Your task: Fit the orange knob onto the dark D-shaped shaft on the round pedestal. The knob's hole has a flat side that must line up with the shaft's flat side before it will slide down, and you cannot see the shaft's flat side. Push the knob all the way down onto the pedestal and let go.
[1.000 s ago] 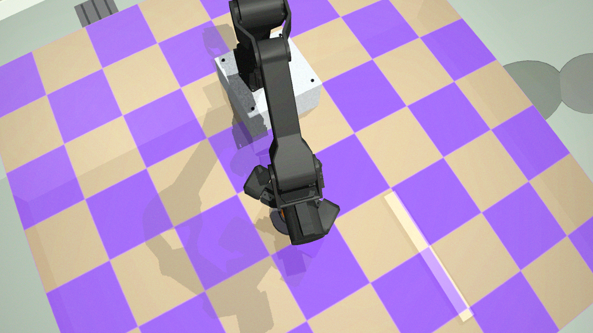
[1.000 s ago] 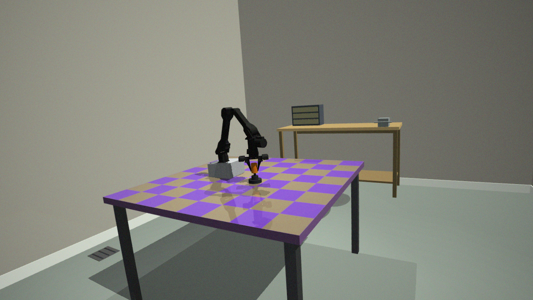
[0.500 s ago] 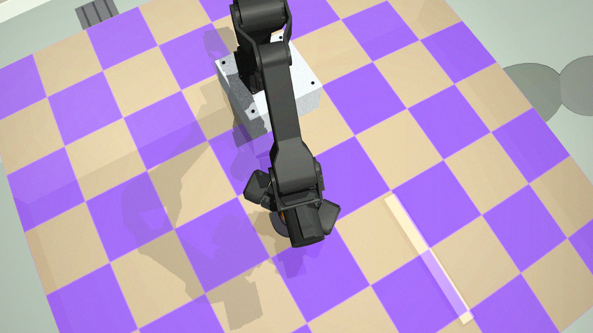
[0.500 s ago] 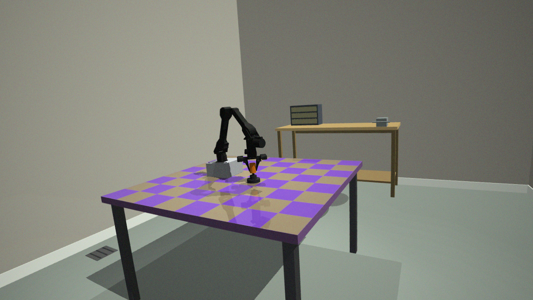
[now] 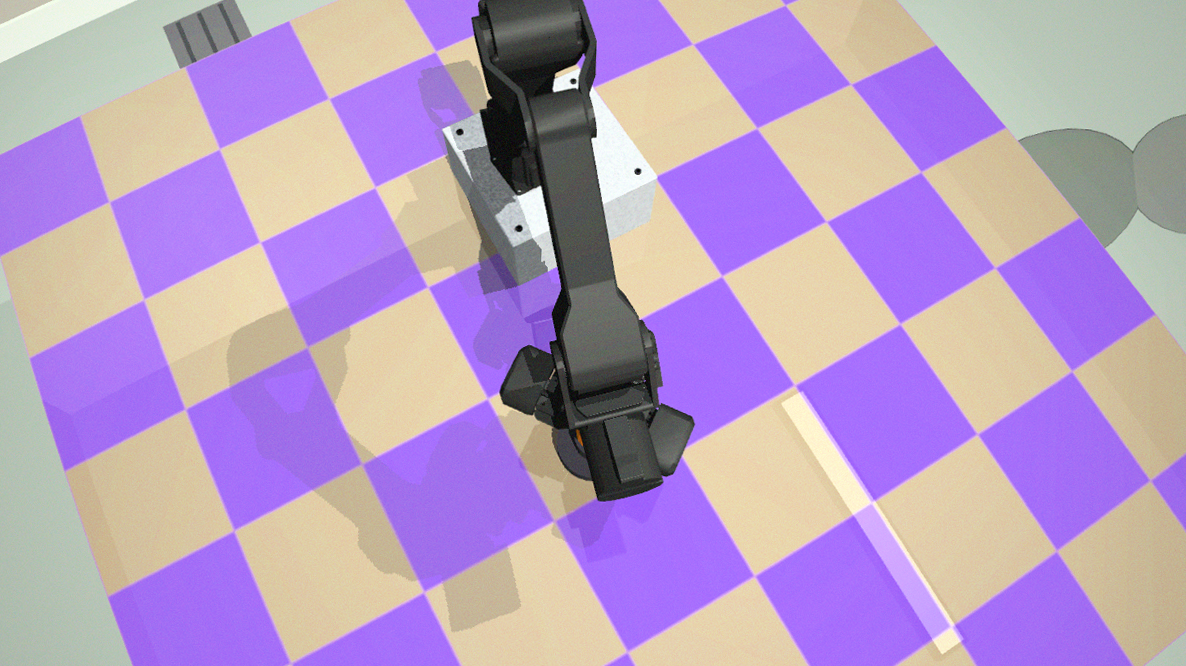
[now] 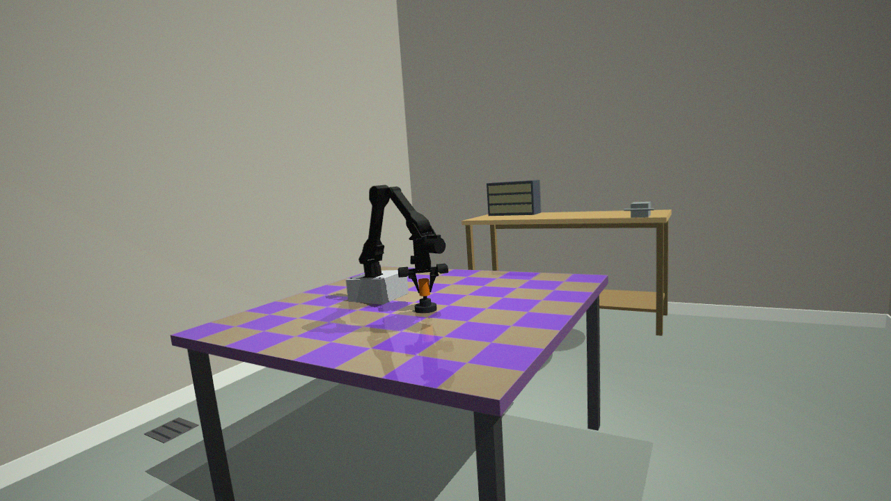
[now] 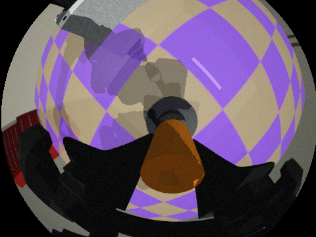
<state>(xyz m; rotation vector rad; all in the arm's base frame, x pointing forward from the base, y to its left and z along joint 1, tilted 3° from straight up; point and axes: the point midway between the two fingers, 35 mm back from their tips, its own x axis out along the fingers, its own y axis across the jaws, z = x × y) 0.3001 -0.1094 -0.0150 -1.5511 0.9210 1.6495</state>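
Now: gripper tip 20 mm below the orange knob. Also, from my gripper tip: D-shaped shaft: 40 mm below.
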